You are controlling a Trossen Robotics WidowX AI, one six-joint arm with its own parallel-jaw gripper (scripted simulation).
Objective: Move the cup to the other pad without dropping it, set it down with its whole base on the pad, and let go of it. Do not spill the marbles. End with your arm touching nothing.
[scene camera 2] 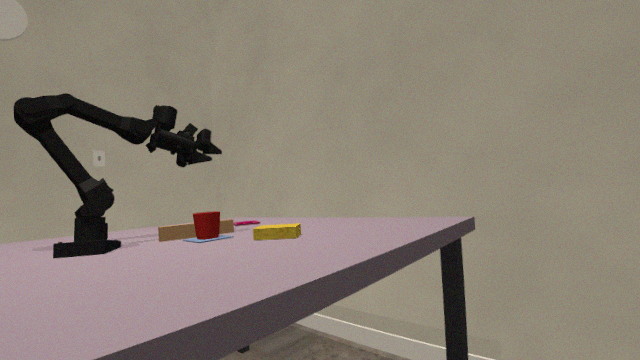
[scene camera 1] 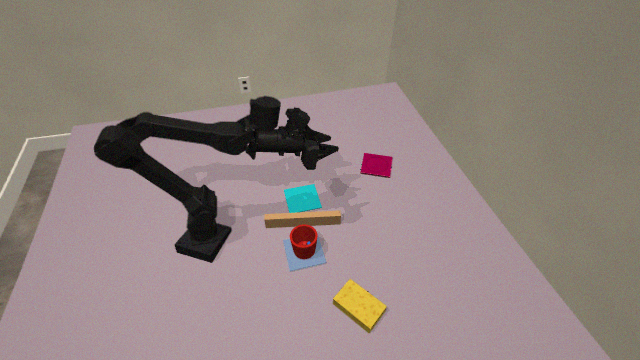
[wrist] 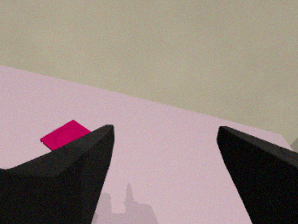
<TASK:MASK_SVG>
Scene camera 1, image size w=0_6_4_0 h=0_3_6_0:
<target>my gripper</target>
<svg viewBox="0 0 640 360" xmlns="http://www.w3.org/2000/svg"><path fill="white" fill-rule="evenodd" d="M288 108L285 112L288 117L286 126L279 126L276 129L277 148L275 152L279 153L280 156L284 156L284 153L295 153L296 156L300 156L300 152L302 152L301 161L307 170L315 170L317 161L337 152L339 147L322 144L322 142L330 141L331 136L310 129L307 125L310 117L300 108Z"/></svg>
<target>red cup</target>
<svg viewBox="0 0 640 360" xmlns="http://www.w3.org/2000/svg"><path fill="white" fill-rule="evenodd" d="M299 225L291 231L290 241L295 256L305 260L314 255L318 236L312 226Z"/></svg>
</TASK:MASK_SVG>
